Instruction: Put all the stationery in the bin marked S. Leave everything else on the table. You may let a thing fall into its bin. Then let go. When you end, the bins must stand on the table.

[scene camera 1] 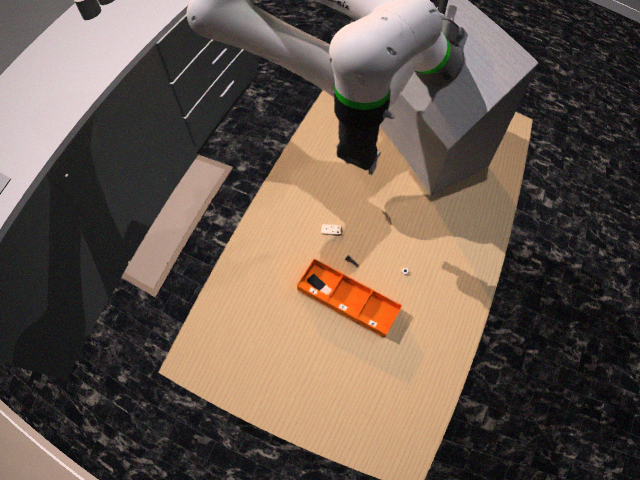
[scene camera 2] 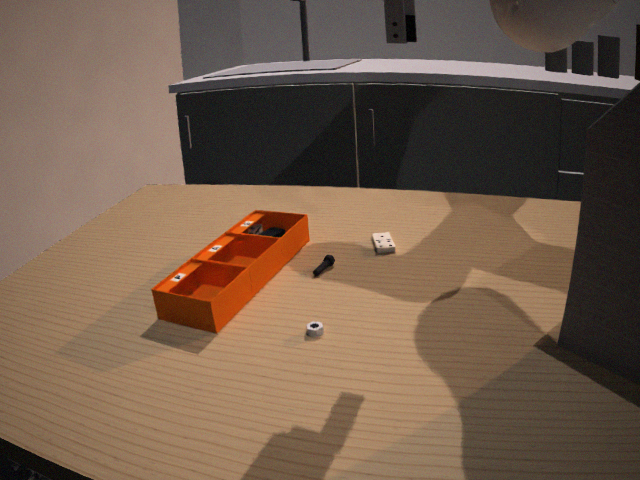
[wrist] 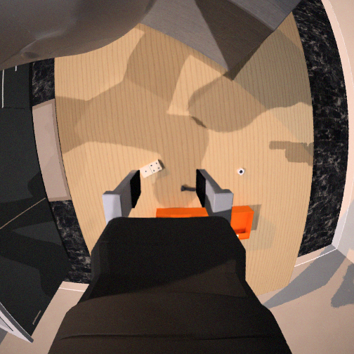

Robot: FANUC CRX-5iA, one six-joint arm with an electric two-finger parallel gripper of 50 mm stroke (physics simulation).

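Places are measured from the arm's base along level axes (x left, y back, z up), in centimetres.
Where they show: gripper, fingertip midpoint: [scene camera 1: 360, 165] [scene camera 2: 402, 42]; arm's base, link origin: [scene camera 1: 438, 60].
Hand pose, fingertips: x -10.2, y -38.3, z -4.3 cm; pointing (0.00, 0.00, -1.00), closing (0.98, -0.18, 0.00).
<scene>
Things, the pixels of their top centre, and the offset from my fingertips. "pt": a spot on its surface instead.
- black block with a white end, top centre: [scene camera 2: 263, 236] [scene camera 1: 319, 284] dx -2.6, dy -19.9, dz -26.2 cm
- small grey item, top centre: [scene camera 2: 254, 226] dx -5.3, dy -22.0, dz -25.9 cm
- white domino, top centre: [scene camera 2: 383, 239] [scene camera 1: 331, 229] dx -5.3, dy -3.7, dz -27.5 cm
- black bolt, top centre: [scene camera 2: 322, 260] [scene camera 1: 352, 259] dx +2.9, dy -10.5, dz -26.8 cm
- white nut, top centre: [scene camera 2: 314, 325] [scene camera 1: 405, 270] dx +16.9, dy -8.6, dz -27.3 cm
- middle bin, surface spot: [scene camera 2: 215, 248] [scene camera 1: 343, 307] pt dx +5.0, dy -23.9, dz -24.7 cm
- end bin, surface spot: [scene camera 2: 177, 277] [scene camera 1: 373, 323] pt dx +13.3, dy -25.6, dz -24.6 cm
The bin marked S [scene camera 1: 313, 291] [scene camera 2: 247, 223] is the end compartment of an orange three-part bin unit standing on the table. A black block with a white end [scene camera 1: 315, 281] lies in it; its black part [scene camera 2: 273, 232] shows in scene camera 2, beside a small grey item [scene camera 2: 254, 228]. My gripper [scene camera 1: 370, 166] [scene camera 2: 400, 38] [wrist: 167, 180] is open and empty, high above the table and away from the bins. On the table lie a white domino [scene camera 1: 331, 229] [scene camera 2: 383, 242] [wrist: 151, 168], a black bolt [scene camera 1: 351, 260] [scene camera 2: 324, 265] [wrist: 187, 189] and a white nut [scene camera 1: 405, 271] [scene camera 2: 314, 329] [wrist: 241, 171].
The middle bin [scene camera 1: 342, 306] [scene camera 2: 215, 248] and the other end bin [scene camera 1: 372, 323] [scene camera 2: 177, 277] adjoin the S bin. The grey robot pedestal [scene camera 1: 465, 139] [scene camera 2: 604, 248] stands at one end of the table. Dark cabinets [scene camera 1: 118, 134] [scene camera 2: 268, 134] stand beyond one side.
</scene>
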